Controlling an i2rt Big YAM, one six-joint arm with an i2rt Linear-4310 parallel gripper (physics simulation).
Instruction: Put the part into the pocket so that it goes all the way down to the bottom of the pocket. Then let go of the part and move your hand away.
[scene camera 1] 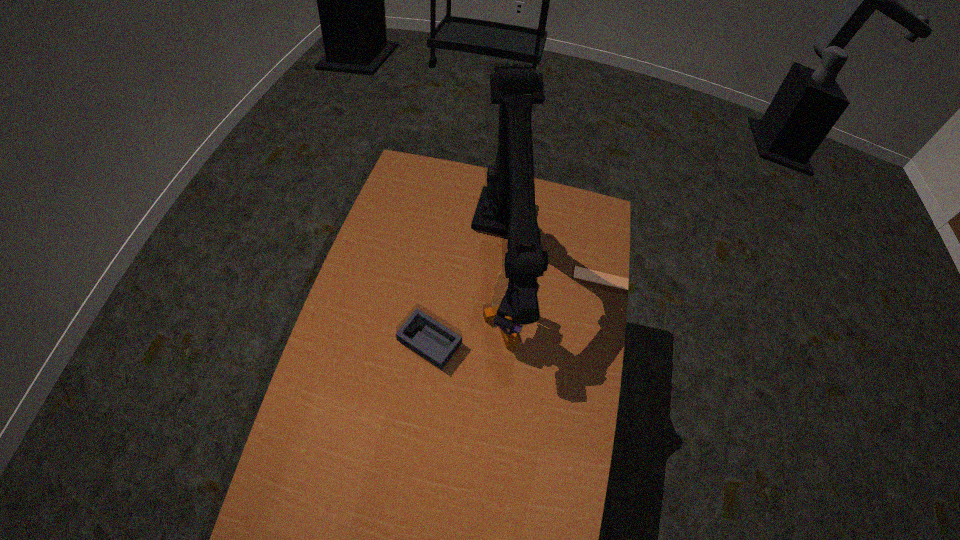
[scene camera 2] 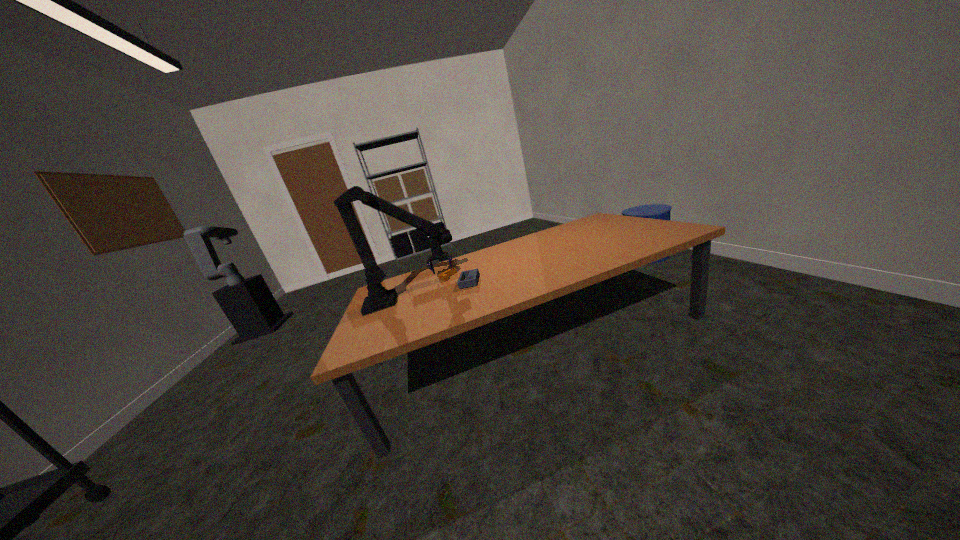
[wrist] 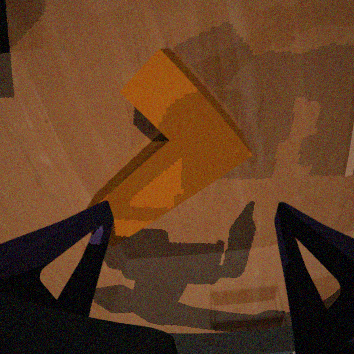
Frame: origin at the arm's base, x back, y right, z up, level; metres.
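Where they show: gripper, fingertip midpoint: (scene camera 2: 443, 271) (wrist: 191, 210); arm's base, link origin: (scene camera 1: 503, 209) (scene camera 2: 379, 298).
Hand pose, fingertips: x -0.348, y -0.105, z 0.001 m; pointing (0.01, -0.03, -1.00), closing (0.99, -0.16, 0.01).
Observation:
Each offset is from my fingertips to the top centre of the thing. Level surfaces: height alone.
The orange L-shaped part {dx -0.028, dy +0.027, dz +0.000 m} (scene camera 1: 490, 312) (scene camera 2: 446, 274) (wrist: 190, 122) lies flat on the table beneath the gripper, partly hidden by it in the first scene view. In the wrist view its corner points right and one arm reaches down to the left fingertip. The gripper (scene camera 1: 508, 327) (scene camera 2: 441, 266) (wrist: 194, 205) is open and empty, low above the part; the left fingertip overlaps the part's lower-left end in the wrist view, and the right fingertip is well to the side. The pocket is in a dark grey rectangular block {dx -0.110, dy +0.193, dz +0.006 m} (scene camera 1: 419, 351) (scene camera 2: 468, 284), apart from the part. No part shows inside it.
The wooden table {dz -0.030 m} (scene camera 1: 375, 429) (scene camera 2: 570, 251) carries the arm's base (scene camera 1: 488, 218) (scene camera 2: 378, 300). The arm's shadow falls over the part and the table beside it. A shelf cart (scene camera 1: 486, 40), a pedestal with another arm (scene camera 1: 802, 114) (scene camera 2: 248, 305) and a blue barrel (scene camera 2: 647, 211) stand away from the table.

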